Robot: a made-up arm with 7 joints. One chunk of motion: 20 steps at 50 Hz.
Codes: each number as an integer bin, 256 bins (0 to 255) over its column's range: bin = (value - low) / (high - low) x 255, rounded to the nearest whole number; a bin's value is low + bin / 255 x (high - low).
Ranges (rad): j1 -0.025..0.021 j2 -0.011..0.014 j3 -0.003..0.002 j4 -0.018..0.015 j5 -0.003..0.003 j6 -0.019..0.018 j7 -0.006..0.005
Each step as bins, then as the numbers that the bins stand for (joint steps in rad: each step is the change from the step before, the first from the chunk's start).
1 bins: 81 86 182 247 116 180 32
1 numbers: -0.01039 -0.00257 0.00057 0.01396 -0.00027 0.00712 -0.00462
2 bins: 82 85 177 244 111 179 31
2 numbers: -0.01021 -0.00267 0.00047 0.01358 -0.00039 0.00697 -0.00466
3 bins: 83 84 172 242 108 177 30
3 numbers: -0.01003 -0.00276 0.00037 0.01332 -0.00046 0.00668 -0.00471
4 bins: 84 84 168 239 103 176 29
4 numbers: -0.00985 -0.00276 0.00029 0.01293 -0.00058 0.00654 -0.00475
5 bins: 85 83 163 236 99 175 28
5 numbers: -0.00967 -0.00286 0.00020 0.01254 -0.00067 0.00639 -0.00479
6 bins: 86 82 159 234 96 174 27
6 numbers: -0.00949 -0.00296 0.00012 0.01228 -0.00074 0.00625 -0.00484
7 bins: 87 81 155 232 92 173 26
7 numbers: -0.00931 -0.00306 0.00004 0.01202 -0.00084 0.00610 -0.00488
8 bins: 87 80 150 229 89 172 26
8 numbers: -0.00931 -0.00316 -0.00006 0.01164 -0.00091 0.00596 -0.00488
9 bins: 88 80 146 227 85 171 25
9 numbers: -0.00913 -0.00316 -0.00014 0.01138 -0.00100 0.00581 -0.00492
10 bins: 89 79 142 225 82 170 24
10 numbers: -0.00895 -0.00325 -0.00022 0.01112 -0.00107 0.00567 -0.00496
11 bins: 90 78 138 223 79 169 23
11 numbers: -0.00876 -0.00335 -0.00029 0.01086 -0.00114 0.00552 -0.00501
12 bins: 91 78 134 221 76 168 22
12 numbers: -0.00858 -0.00335 -0.00037 0.01060 -0.00121 0.00538 -0.00505
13 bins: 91 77 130 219 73 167 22
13 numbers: -0.00858 -0.00345 -0.00045 0.01034 -0.00128 0.00523 -0.00505
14 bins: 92 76 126 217 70 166 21
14 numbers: -0.00840 -0.00355 -0.00053 0.01008 -0.00135 0.00509 -0.00509
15 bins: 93 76 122 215 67 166 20
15 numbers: -0.00822 -0.00355 -0.00061 0.00982 -0.00142 0.00509 -0.00514
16 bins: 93 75 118 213 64 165 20
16 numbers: -0.00822 -0.00365 -0.00069 0.00956 -0.00149 0.00494 -0.00514
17 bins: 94 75 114 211 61 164 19
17 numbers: -0.00804 -0.00365 -0.00076 0.00931 -0.00156 0.00480 -0.00518
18 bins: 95 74 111 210 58 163 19
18 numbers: -0.00786 -0.00375 -0.00082 0.00918 -0.00164 0.00465 -0.00518
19 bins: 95 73 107 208 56 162 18
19 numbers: -0.00786 -0.00384 -0.00090 0.00892 -0.00168 0.00451 -0.00522
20 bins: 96 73 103 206 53 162 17
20 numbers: -0.00768 -0.00384 -0.00098 0.00866 -0.00175 0.00451 -0.00527
